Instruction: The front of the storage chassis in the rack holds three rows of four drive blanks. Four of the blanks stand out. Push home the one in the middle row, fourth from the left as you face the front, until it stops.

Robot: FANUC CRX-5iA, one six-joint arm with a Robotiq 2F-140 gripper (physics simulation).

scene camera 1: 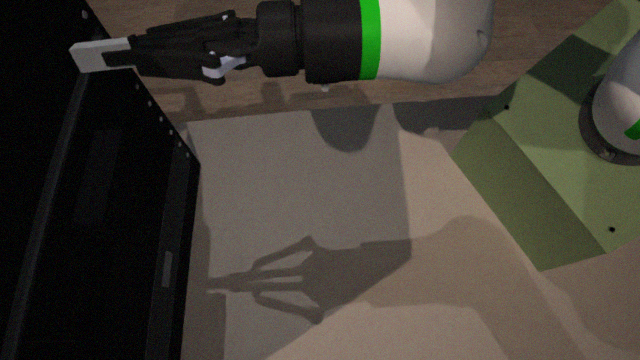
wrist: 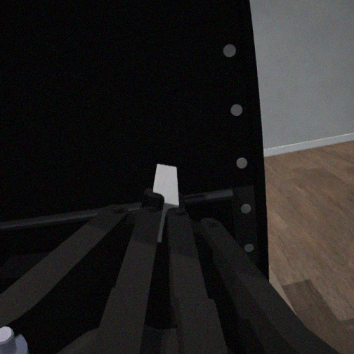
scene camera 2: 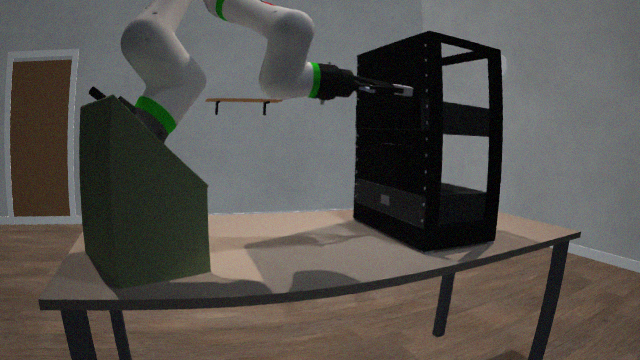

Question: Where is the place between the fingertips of my gripper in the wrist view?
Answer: At 163,180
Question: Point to a black rack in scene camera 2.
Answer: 398,190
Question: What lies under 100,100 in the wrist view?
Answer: A black rack.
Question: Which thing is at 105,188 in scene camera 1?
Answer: A black rack.
